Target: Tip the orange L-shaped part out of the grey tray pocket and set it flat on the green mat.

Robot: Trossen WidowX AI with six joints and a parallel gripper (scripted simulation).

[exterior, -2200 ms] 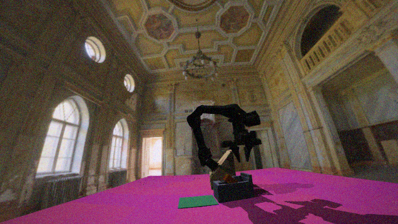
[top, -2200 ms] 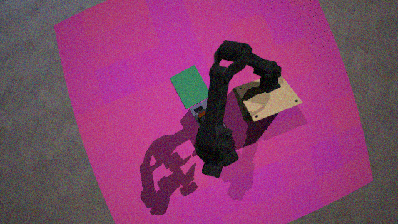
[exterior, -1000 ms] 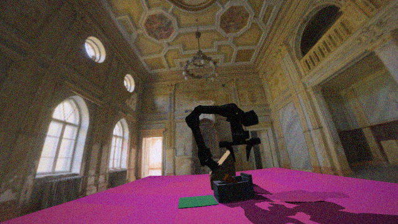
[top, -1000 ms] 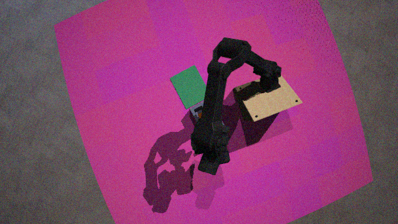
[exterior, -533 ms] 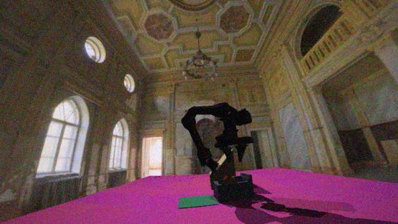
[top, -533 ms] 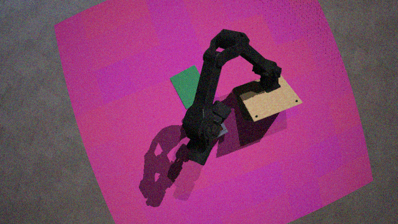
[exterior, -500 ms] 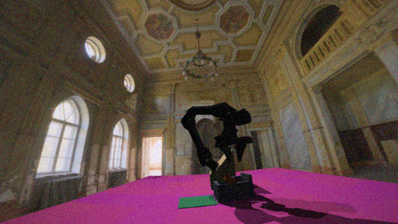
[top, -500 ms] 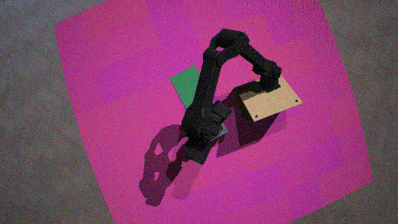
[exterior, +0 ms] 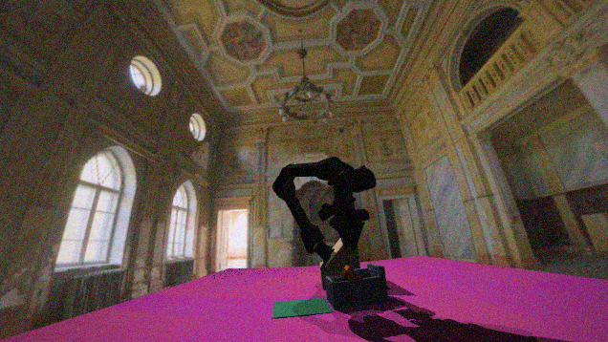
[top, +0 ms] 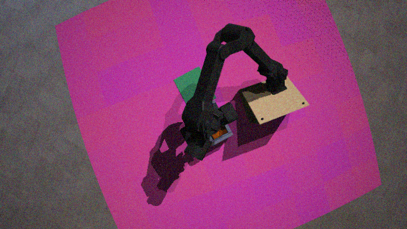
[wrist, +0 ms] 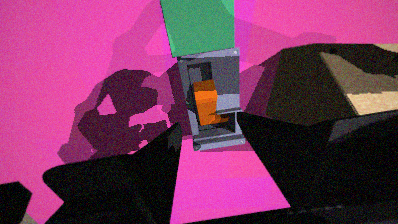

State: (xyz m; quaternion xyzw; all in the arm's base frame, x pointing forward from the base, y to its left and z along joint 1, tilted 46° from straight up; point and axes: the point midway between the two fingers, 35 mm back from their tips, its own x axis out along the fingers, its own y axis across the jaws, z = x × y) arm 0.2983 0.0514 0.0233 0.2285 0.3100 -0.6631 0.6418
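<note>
Now: gripper tip 2 cm past the orange l-shaped part, 3 cm to the right of it and 10 cm above it. Round my gripper tip: green mat: 15 cm to the right, 16 cm below.
</note>
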